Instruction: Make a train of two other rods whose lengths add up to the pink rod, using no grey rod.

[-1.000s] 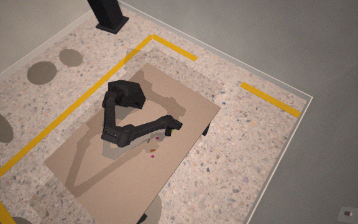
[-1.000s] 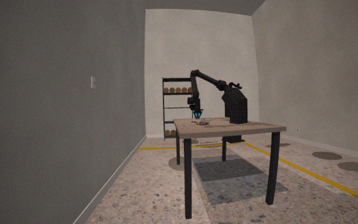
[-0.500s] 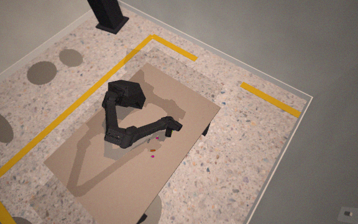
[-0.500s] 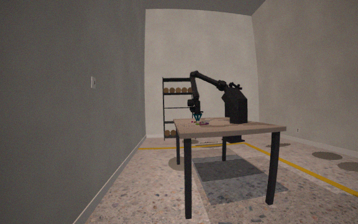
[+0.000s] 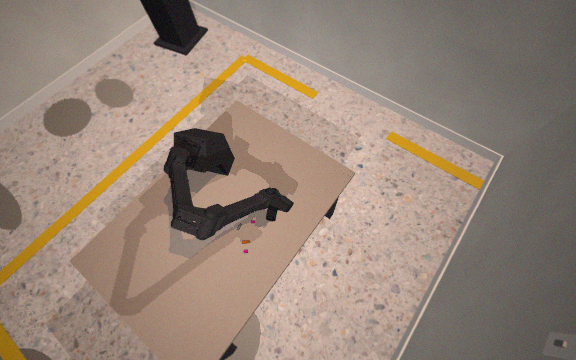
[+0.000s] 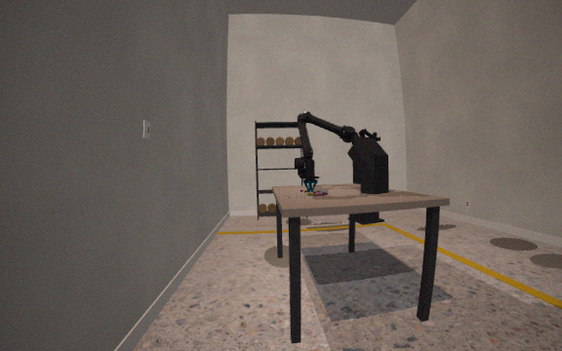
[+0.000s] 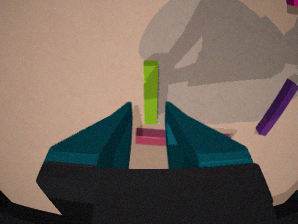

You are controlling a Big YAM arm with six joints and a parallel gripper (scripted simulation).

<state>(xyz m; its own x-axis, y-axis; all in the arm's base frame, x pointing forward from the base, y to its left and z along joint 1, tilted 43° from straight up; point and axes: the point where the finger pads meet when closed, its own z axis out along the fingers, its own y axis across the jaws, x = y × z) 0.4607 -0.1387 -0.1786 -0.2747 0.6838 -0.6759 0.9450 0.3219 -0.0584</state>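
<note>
Now: the lime rod 30 mm below my hand. Also, from my hand: purple rod: 120 mm behind, 30 mm below, 20 mm to the right; then grey rod: 170 mm to the right, 140 mm behind, 30 mm below; then pink rod: 40 mm behind, 30 mm to the left, 30 mm below.
</note>
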